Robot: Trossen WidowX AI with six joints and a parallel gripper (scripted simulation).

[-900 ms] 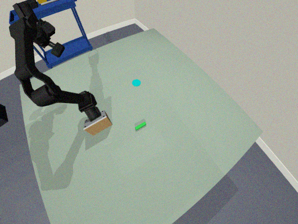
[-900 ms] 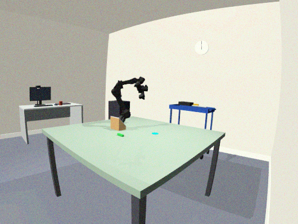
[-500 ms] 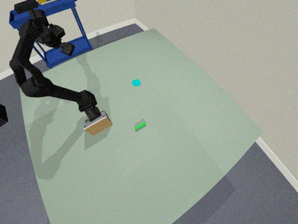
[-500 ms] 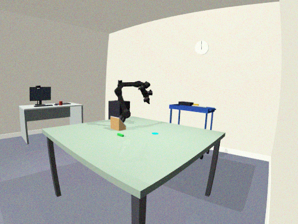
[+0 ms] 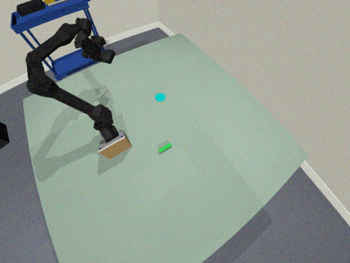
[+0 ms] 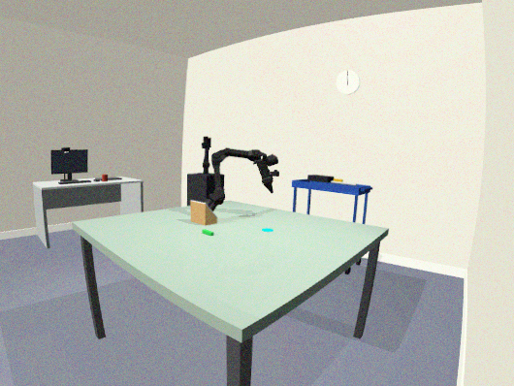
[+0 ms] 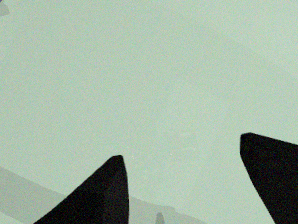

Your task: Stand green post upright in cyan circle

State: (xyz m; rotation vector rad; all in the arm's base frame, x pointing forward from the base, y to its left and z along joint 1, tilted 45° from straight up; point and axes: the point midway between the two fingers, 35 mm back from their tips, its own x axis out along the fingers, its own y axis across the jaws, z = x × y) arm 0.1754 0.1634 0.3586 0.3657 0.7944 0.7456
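Right now the green post is 55 cm to the right of my gripper tip, 14 cm below it and 3 cm behind it. The rest, counted from my gripper tip: cyan circle (29 cm to the right, 15 cm below, 14 cm ahead).
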